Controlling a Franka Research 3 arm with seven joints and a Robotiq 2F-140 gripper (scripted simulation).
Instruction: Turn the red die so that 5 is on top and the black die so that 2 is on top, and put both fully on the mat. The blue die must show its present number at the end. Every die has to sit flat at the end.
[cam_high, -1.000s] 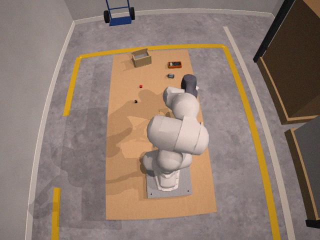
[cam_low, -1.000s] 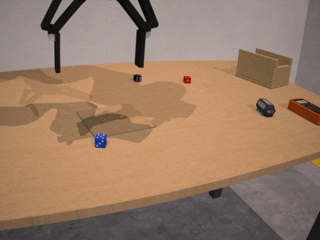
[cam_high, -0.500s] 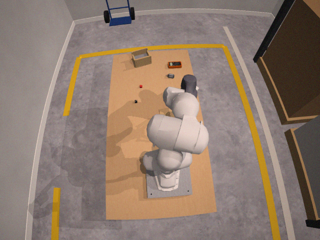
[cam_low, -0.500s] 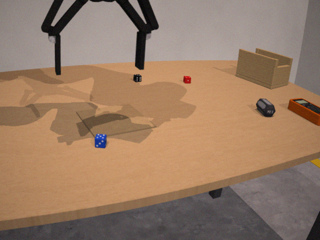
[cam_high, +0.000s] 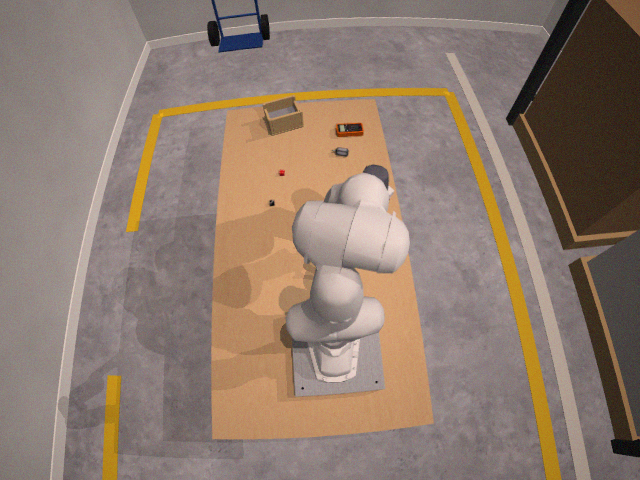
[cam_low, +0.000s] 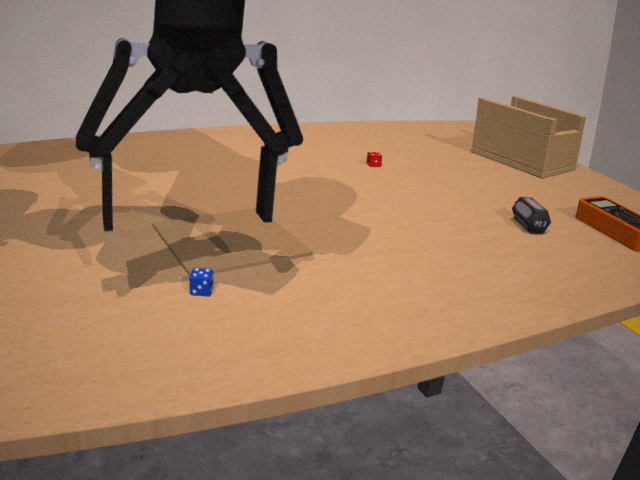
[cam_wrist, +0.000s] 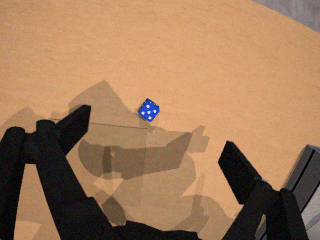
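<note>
My hand is 70 mm above the blue die, 10 mm to the left of it and 10 mm short of it. From my hand the other things lie so: dark grey device: 470 mm ahead, 60 mm to the left, 60 mm below; thin tan mat: 100 mm to the left, 80 mm below, 70 mm ahead; black die: 370 mm to the left, 220 mm ahead, 70 mm below.
</note>
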